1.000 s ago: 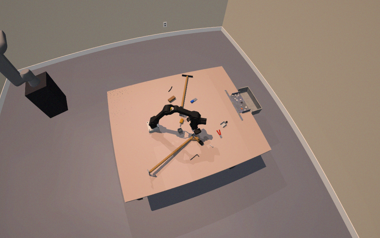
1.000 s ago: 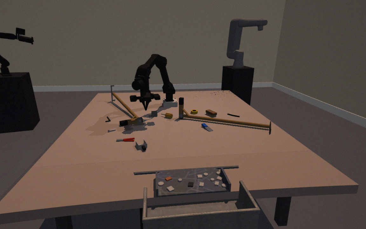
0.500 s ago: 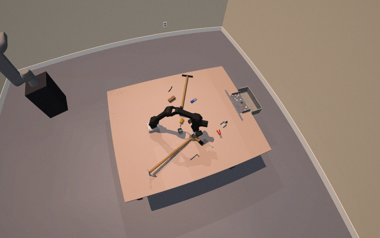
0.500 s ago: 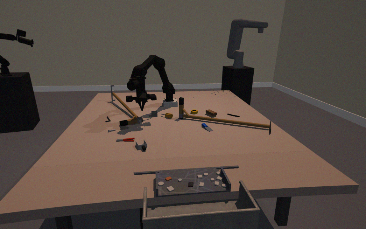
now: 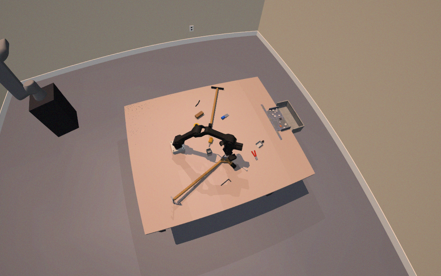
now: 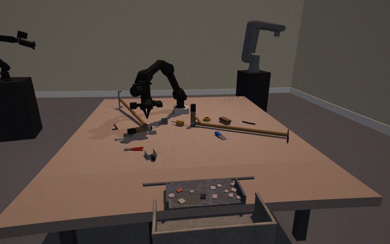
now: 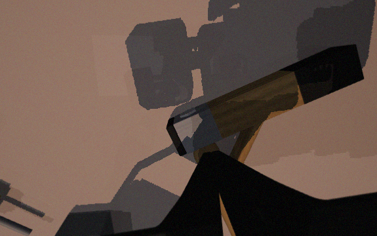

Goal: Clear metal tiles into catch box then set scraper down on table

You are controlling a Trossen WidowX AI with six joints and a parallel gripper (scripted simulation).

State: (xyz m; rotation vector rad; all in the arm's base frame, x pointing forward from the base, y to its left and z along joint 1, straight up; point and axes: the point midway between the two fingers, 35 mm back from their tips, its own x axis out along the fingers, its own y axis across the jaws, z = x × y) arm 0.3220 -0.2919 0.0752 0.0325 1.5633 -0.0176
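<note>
My gripper tip is now 170 mm short of the long scraper, 520 mm to the right of it and 20 mm above it. From my gripper tip the other things lie so: grey cube: 100 mm behind, 120 mm to the left, 70 mm below; then black hex key: 100 mm behind, 190 mm to the right, 80 mm below; then yellow pronged part: 40 mm behind, 210 mm to the left, 60 mm below.
</note>
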